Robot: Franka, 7 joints.
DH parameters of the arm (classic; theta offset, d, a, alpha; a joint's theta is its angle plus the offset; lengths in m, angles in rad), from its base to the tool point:
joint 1: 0 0.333 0 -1.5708
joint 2: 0 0 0 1.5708
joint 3: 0 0.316 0.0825 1.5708
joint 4: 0 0 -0.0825 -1.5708
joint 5: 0 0.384 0 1.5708
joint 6: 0 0 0.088 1.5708
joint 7: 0 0.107 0 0
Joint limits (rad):
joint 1: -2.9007..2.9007
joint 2: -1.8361..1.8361
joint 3: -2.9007..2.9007
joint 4: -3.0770..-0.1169
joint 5: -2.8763..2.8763
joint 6: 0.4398..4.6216
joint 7: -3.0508..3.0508
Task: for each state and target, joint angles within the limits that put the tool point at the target. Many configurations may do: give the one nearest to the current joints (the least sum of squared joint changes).
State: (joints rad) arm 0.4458 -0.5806 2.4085 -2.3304 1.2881 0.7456 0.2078
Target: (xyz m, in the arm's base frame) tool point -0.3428 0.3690 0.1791
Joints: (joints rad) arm -0.0815 -0.8699 2.1038 -2.0481 1.4308 1.0586 0.2078
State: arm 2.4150 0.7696 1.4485 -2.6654 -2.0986 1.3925 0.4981
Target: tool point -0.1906 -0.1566 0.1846
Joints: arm 2.3444 0.6969 1.6190 -3.0770 -1.9419 1.1870 0.4981
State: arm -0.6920 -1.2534 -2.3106 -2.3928 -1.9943 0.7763 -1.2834
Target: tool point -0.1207 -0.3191 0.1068
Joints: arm -0.2322 -1.5055 -1.8564 -2.6716 -2.0271 0.9587 -1.2834
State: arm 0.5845 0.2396 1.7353 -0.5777 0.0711 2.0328 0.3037
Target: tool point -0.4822 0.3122 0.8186
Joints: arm 0.5551 -0.1680 1.8604 -1.1816 0.0811 1.9304 0.3037
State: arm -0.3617 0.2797 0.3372 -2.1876 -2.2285 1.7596 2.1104
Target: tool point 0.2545 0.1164 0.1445
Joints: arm -0.0640 0.1395 0.6742 -2.9651 -2.1567 1.8519 2.1104
